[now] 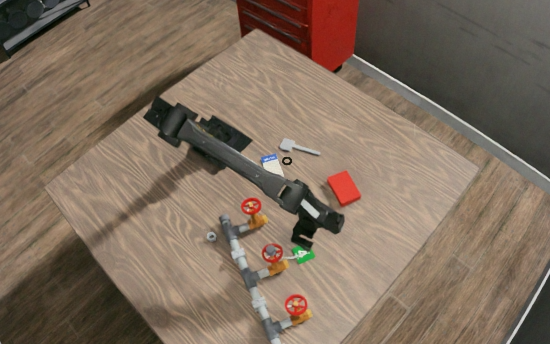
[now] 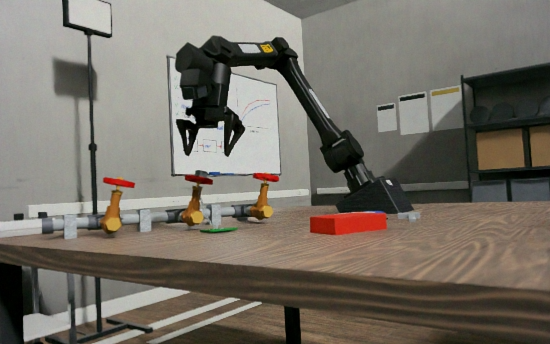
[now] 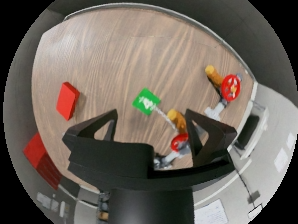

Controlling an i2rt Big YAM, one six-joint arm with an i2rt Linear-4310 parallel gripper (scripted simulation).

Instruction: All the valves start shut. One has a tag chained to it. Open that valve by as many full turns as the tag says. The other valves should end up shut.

Labels:
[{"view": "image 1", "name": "red block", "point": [343, 187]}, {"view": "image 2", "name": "my gripper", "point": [206, 155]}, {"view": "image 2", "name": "red block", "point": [338, 224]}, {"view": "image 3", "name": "my gripper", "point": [151, 112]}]

